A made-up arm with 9 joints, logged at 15 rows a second.
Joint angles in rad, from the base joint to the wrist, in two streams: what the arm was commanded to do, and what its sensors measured. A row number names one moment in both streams.
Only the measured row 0 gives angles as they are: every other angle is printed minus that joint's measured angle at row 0.
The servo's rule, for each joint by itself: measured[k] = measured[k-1] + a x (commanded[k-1-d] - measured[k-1]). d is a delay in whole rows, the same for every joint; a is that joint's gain. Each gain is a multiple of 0.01, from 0.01 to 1. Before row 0 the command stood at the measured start. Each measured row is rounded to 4 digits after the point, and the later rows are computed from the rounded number. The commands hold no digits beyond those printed.
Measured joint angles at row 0: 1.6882, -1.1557, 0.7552, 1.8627, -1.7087, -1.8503, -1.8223, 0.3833, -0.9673
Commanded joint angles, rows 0 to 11: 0.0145, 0.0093, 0.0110, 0.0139, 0.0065, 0.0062, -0.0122, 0.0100, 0.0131; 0.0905, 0.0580, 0.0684, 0.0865, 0.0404, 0.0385, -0.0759, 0.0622, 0.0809; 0.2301, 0.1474, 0.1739, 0.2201, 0.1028, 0.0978, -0.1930, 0.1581, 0.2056; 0.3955, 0.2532, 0.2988, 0.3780, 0.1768, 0.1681, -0.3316, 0.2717, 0.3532; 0.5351, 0.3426, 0.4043, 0.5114, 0.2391, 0.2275, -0.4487, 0.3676, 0.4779; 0.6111, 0.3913, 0.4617, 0.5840, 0.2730, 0.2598, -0.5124, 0.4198, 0.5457; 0.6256, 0.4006, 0.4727, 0.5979, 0.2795, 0.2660, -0.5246, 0.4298, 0.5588; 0.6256, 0.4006, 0.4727, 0.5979, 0.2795, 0.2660, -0.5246, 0.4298, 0.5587; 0.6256, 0.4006, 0.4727, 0.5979, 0.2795, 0.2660, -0.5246, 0.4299, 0.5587; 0.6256, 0.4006, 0.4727, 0.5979, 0.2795, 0.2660, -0.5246, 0.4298, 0.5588; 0.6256, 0.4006, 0.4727, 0.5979, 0.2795, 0.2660, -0.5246, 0.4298, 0.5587; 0.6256, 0.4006, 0.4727, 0.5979, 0.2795, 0.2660, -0.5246, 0.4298, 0.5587
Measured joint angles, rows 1 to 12: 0.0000, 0.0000, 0.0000, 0.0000, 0.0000, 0.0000, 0.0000, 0.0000, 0.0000; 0.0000, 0.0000, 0.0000, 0.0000, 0.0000, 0.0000, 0.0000, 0.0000, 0.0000; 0.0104, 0.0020, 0.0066, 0.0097, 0.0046, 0.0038, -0.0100, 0.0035, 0.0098; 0.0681, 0.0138, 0.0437, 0.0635, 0.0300, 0.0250, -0.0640, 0.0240, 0.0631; 0.1847, 0.0419, 0.1218, 0.1731, 0.0817, 0.0694, -0.1698, 0.0709, 0.1700; 0.3365, 0.0863, 0.2280, 0.3165, 0.1492, 0.1296, -0.3025, 0.1412, 0.3074; 0.4795, 0.1401, 0.3338, 0.4529, 0.2130, 0.1893, -0.4224, 0.2204, 0.4353; 0.5743, 0.1929, 0.4105, 0.5447, 0.2556, 0.2323, -0.4962, 0.2902, 0.5181; 0.6112, 0.2365, 0.4478, 0.5819, 0.2726, 0.2529, -0.5195, 0.3391, 0.5486; 0.6216, 0.2710, 0.4627, 0.5931, 0.2775, 0.2609, -0.5237, 0.3708, 0.5562; 0.6245, 0.2982, 0.4687, 0.5965, 0.2789, 0.2640, -0.5244, 0.3915, 0.5581; 0.6253, 0.3197, 0.4711, 0.5975, 0.2793, 0.2652, -0.5246, 0.4049, 0.5586
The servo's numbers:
d 2
a 0.72 0.21 0.60 0.70 0.71 0.61 0.82 0.35 0.75

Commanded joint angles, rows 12 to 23: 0.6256, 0.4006, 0.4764, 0.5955, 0.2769, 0.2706, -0.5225, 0.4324, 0.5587; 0.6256, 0.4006, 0.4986, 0.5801, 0.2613, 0.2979, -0.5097, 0.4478, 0.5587; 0.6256, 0.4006, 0.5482, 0.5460, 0.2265, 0.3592, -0.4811, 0.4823, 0.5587; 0.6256, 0.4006, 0.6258, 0.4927, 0.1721, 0.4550, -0.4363, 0.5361, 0.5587; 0.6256, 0.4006, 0.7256, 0.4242, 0.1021, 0.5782, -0.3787, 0.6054, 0.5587; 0.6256, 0.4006, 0.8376, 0.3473, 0.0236, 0.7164, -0.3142, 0.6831, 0.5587; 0.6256, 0.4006, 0.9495, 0.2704, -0.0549, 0.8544, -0.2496, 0.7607, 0.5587; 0.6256, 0.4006, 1.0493, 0.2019, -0.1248, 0.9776, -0.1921, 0.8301, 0.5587; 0.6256, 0.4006, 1.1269, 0.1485, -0.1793, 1.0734, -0.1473, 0.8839, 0.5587; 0.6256, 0.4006, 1.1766, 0.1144, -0.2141, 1.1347, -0.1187, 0.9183, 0.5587; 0.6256, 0.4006, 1.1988, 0.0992, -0.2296, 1.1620, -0.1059, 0.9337, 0.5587; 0.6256, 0.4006, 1.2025, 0.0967, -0.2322, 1.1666, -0.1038, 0.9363, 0.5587
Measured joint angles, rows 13 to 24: 0.6255, 0.3367, 0.4721, 0.5978, 0.2794, 0.2657, -0.5246, 0.4136, 0.5587; 0.6256, 0.3501, 0.4725, 0.5979, 0.2795, 0.2659, -0.5246, 0.4193, 0.5587; 0.6256, 0.3607, 0.4748, 0.5962, 0.2777, 0.2688, -0.5229, 0.4239, 0.5587; 0.6256, 0.3691, 0.4891, 0.5849, 0.2661, 0.2866, -0.5121, 0.4323, 0.5587; 0.6256, 0.3757, 0.5246, 0.5577, 0.2380, 0.3309, -0.4867, 0.4498, 0.5587; 0.6256, 0.3809, 0.5853, 0.5122, 0.1912, 0.4066, -0.4454, 0.4800, 0.5587; 0.6256, 0.3850, 0.6695, 0.4506, 0.1279, 0.5113, -0.3907, 0.5239, 0.5587; 0.6256, 0.3883, 0.7704, 0.3783, 0.0538, 0.6364, -0.3280, 0.5796, 0.5587; 0.6256, 0.3909, 0.8779, 0.3028, -0.0234, 0.7694, -0.2637, 0.6430, 0.5587; 0.6256, 0.3929, 0.9807, 0.2322, -0.0954, 0.8964, -0.2050, 0.7085, 0.5587; 0.6256, 0.3945, 1.0684, 0.1736, -0.1550, 1.0044, -0.1577, 0.7699, 0.5587; 0.6256, 0.3958, 1.1333, 0.1322, -0.1970, 1.0839, -0.1257, 0.8218, 0.5587
